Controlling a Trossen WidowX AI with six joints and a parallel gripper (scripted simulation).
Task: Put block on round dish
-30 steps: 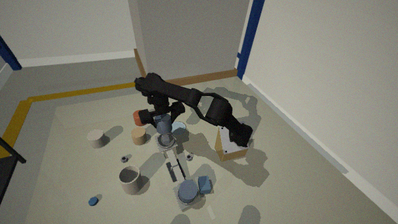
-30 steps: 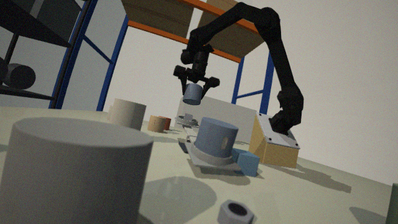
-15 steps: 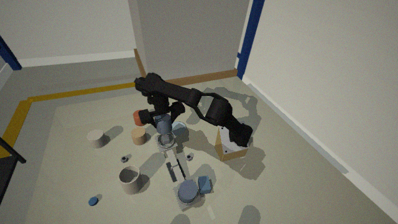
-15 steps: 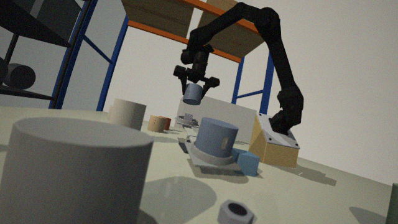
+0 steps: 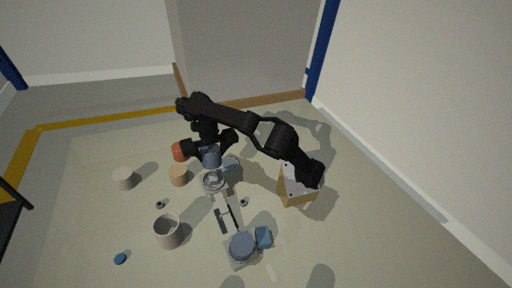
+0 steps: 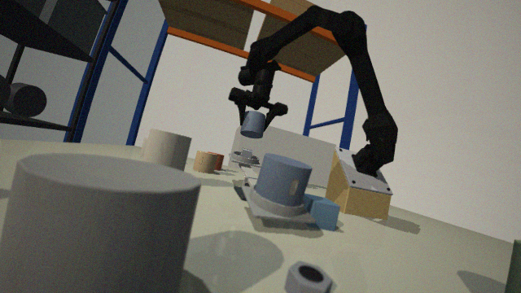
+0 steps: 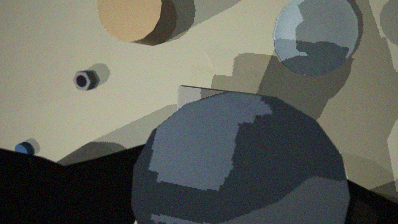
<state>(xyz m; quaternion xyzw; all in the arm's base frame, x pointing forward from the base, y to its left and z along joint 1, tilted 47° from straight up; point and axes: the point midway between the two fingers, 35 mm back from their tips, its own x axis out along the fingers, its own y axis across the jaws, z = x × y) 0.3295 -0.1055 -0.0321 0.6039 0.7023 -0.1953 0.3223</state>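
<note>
The grey block is 30 mm to the left of my gripper tip and 80 mm below it. Round my gripper tip: round pale-blue dish (70 mm behind, 110 mm to the right, 170 mm below); tan cylinder (130 mm ahead, 50 mm to the right, 130 mm below); balance (20 mm behind, 150 mm to the left, 130 mm below).
</note>
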